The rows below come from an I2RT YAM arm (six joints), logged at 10 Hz.
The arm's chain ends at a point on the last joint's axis. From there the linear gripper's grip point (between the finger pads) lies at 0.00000 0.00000 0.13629 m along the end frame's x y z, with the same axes.
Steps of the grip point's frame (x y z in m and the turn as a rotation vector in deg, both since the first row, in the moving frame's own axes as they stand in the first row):
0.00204 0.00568 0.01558 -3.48 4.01 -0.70
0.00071 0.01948 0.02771 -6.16 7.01 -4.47
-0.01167 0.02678 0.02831 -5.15 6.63 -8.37
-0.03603 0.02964 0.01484 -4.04 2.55 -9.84
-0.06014 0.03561 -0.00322 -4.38 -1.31 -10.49
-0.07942 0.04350 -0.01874 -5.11 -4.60 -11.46
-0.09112 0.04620 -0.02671 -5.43 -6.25 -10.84
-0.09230 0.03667 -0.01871 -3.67 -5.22 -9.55
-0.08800 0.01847 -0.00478 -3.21 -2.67 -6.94
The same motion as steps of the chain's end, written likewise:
-0.00754 -0.00253 0.01616 -3.48 4.01 -0.70
-0.01644 0.00556 0.02951 -6.16 7.01 -4.47
-0.02822 0.01576 0.02977 -5.15 6.63 -8.37
-0.04288 0.02061 0.01531 -4.04 2.55 -9.84
-0.05800 0.02498 -0.00279 -4.38 -1.31 -10.49
-0.06979 0.03037 -0.01776 -5.11 -4.60 -11.46
-0.07761 0.03201 -0.02529 -5.43 -6.25 -10.84
-0.08069 0.02697 -0.01787 -3.67 -5.22 -9.55
-0.08213 0.01048 -0.00442 -3.21 -2.67 -6.94

